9 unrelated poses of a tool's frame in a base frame.
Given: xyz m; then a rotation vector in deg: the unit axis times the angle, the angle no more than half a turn.
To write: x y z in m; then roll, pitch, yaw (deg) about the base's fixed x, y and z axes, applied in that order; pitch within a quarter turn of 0, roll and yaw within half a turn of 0. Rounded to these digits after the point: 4 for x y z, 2 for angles.
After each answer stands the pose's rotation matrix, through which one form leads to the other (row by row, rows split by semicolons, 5 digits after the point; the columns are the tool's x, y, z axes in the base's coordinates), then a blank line. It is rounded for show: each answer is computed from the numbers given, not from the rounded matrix.
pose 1, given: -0.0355, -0.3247, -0.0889, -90.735, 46.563, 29.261
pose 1, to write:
-0.0355, -0.3247, -0.0889, -105.11, 46.29, -18.08
0.65684 -0.74436 0.12040; -0.21441 -0.03130 0.97624; -0.72290 -0.66705 -0.18016

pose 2, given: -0.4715, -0.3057, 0.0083, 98.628, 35.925, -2.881
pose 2, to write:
-0.4715, -0.3057, 0.0083, 106.07, 21.28, 23.93
0.85170 0.43104 0.29801; 0.37804 -0.11158 -0.91904; -0.36290 0.89541 -0.25798

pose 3, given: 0.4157, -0.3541, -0.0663, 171.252, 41.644, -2.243
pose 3, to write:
0.4157, -0.3541, -0.0663, 176.71, 2.30, 27.27
0.88815 0.45946 -0.00928; 0.45780 -0.88634 -0.06944; -0.04013 0.05742 -0.99754

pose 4, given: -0.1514, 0.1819, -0.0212, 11.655, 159.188, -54.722
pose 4, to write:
-0.1514, 0.1819, -0.0212, -142.51, 13.22, 176.13
-0.97128 0.19243 0.13994; 0.06572 0.78222 -0.61952; -0.22868 -0.59253 -0.77240

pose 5, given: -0.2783, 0.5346, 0.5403, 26.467, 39.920, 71.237
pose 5, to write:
-0.2783, 0.5346, 0.5403, 43.09, 13.09, 80.50
0.16068 -0.69469 0.70113; 0.96067 0.27309 0.05043; -0.22650 0.66545 0.71125

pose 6, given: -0.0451, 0.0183, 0.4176, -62.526, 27.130, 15.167
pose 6, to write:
-0.0451, 0.0183, 0.4176, -64.43, 29.48, -1.58
0.87019 -0.43182 0.23728; -0.02404 0.44378 0.89581; -0.49213 -0.78523 0.37579

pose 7, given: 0.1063, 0.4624, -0.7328, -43.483, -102.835, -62.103
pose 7, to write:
0.1063, 0.4624, -0.7328, 122.60, -64.57, 172.32
-0.42558 0.82600 -0.36960; 0.05741 0.43225 0.89992; 0.90310 0.36177 -0.23138

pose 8, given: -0.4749, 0.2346, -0.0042, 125.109, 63.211, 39.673
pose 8, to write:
-0.4749, 0.2346, -0.0042, 134.61, -10.51, 58.02
0.52081 0.52685 0.67171; 0.83396 -0.48210 -0.26848; 0.18238 0.70001 -0.69046

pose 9, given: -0.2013, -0.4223, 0.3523, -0.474, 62.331, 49.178
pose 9, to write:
-0.2013, -0.4223, 0.3523, 38.18, 50.78, 73.08
0.18404 -0.61264 0.76863; 0.60499 0.68691 0.40265; -0.77467 0.39092 0.49706

